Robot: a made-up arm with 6 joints.
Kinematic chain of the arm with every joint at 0, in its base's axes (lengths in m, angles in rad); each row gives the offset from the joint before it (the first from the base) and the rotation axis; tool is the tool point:
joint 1: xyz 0 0 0.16 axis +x
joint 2: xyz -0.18 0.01 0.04 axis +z
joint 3: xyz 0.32 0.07 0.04 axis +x
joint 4: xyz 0 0.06 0.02 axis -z
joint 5: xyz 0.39 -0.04 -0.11 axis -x
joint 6: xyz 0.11 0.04 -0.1 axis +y
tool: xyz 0 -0.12 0
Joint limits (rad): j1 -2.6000..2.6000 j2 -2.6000..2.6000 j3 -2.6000..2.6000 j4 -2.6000..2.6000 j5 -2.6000..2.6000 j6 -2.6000..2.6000
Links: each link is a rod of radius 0.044 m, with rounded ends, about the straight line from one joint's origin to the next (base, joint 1, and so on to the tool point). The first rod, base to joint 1, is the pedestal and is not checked.
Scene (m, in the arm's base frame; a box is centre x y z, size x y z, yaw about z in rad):
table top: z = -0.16
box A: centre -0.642 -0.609 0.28 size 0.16 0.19 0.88 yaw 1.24
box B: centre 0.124 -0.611 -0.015 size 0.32 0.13 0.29 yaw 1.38
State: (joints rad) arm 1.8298 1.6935 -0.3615 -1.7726 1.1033 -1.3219
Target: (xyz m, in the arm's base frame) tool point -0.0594 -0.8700 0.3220
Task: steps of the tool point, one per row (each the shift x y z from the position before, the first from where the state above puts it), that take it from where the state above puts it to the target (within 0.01 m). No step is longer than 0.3 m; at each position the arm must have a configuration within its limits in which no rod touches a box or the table.
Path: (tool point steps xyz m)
1: 0.1346 -0.0597 0.2301
2: 0.2175 -0.0676 0.1641
3: 0.2706 -0.0591 0.0713
4: -0.0224 -0.2221 -0.0343
5: 0.0041 -0.2074 -0.0958
6: 0.0296 -0.1716 -0.1474
7: 0.0518 -0.1201 -0.1823
8: 0.0699 -0.0609 -0.1970

